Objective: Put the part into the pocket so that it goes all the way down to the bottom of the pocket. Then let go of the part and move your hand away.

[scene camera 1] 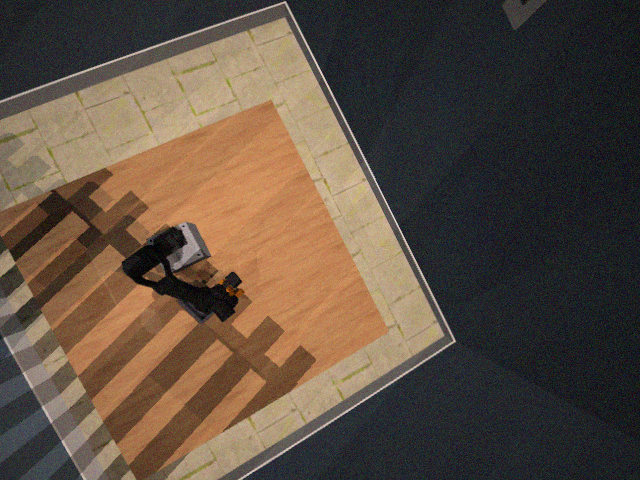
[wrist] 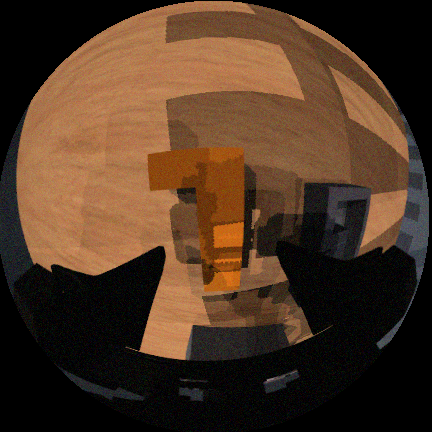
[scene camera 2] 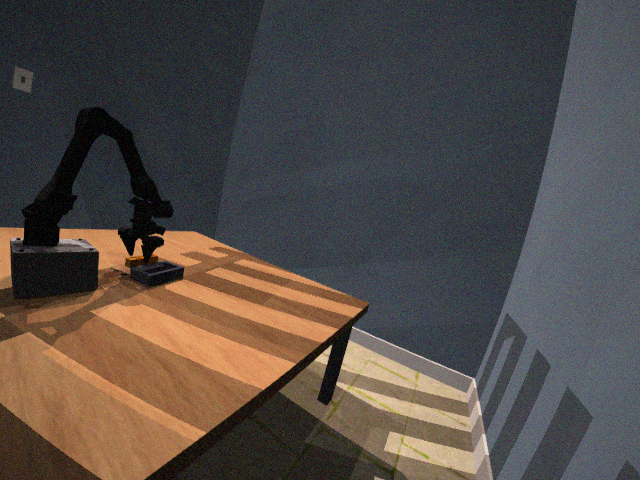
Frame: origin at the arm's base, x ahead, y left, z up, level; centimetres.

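Seen in the pictures: gripper, fingertip midpoint: (scene camera 1: pixel 225 288) (wrist: pixel 221 249) (scene camera 2: pixel 138 259); arm's base, link origin: (scene camera 1: pixel 176 240) (wrist: pixel 218 388) (scene camera 2: pixel 40 243).
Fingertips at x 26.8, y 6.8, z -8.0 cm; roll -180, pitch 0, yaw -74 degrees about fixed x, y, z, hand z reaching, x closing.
Offsets run from my fingertips to a thing's top centre. Level surfaces: height alone.
The orange L-shaped part @[dx +1.1, dy +2.0, dz +0.6 cm] (scene camera 1: pixel 231 290) (scene camera 2: pixel 135 262) (wrist: pixel 220 200) lies flat on the table, outside the pocket. The blue-grey block with the pocket @[dx +2.1, dy -13.3, dz +1.2 cm] (scene camera 1: pixel 195 311) (scene camera 2: pixel 155 280) (wrist: pixel 315 205) stands beside it, to its right in the wrist view, with a gap between. My gripper (scene camera 1: pixel 231 292) (scene camera 2: pixel 139 256) (wrist: pixel 221 249) is open and empty, pointing down low over the part. In the wrist view the part's long leg shows between the two fingers, apart from both. The right finger hides the near end of the block. The arm hides much of the block in scene camera 1.
The grey robot base (scene camera 1: pixel 195 245) (scene camera 2: pixel 54 271) (wrist: pixel 235 342) stands close to the part and the block. The wooden table @[dz -2.4 cm] (scene camera 1: pixel 299 232) (scene camera 2: pixel 170 330) carries them, with striped shadows across it. The table's edge and a dark leg (scene camera 2: pixel 334 366) show in scene camera 2.
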